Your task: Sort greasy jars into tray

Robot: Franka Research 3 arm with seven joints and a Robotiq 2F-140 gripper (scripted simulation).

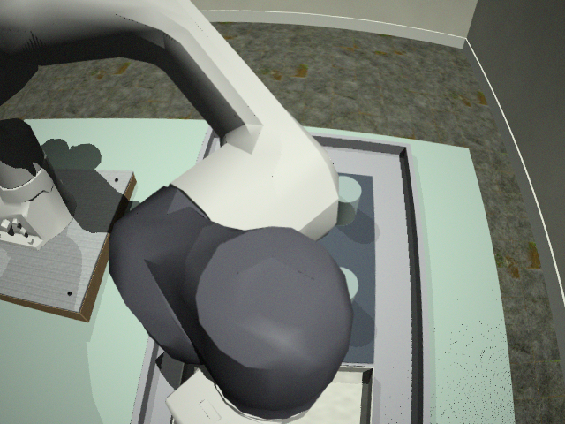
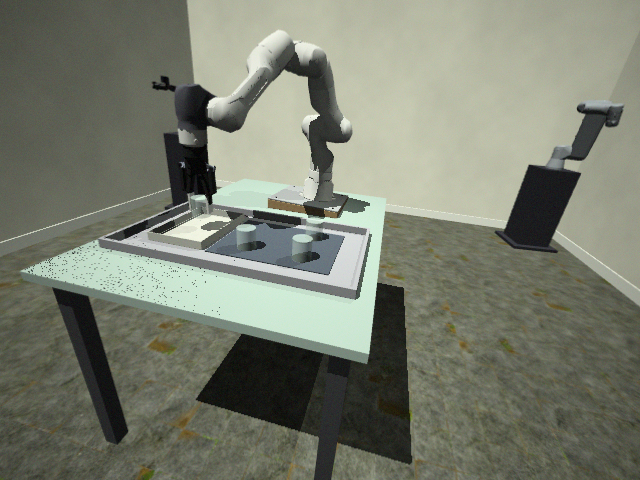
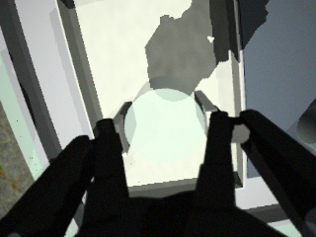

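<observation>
Right now the tray is 90 mm below my hand. From my hand the other things lie so: dark drying mat: 310 mm to the left, 100 mm below, 50 mm ahead.
</observation>
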